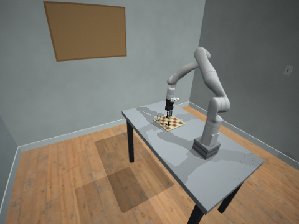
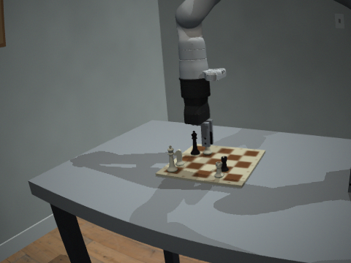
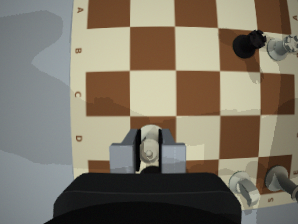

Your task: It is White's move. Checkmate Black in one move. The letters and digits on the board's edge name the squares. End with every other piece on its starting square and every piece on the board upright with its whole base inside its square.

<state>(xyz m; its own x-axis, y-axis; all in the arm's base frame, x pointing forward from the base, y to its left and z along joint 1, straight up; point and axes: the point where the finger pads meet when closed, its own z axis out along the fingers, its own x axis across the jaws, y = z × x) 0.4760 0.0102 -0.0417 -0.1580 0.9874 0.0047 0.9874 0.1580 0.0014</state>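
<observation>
My gripper is now 10 mm above the white piece. The rest, counted from my hand: black rook (90 mm behind, 70 mm to the left, 30 mm below); chessboard (50 mm below, 40 mm behind, 30 mm to the left); black king (40 mm ahead, 10 mm to the left, 10 mm below).
</observation>
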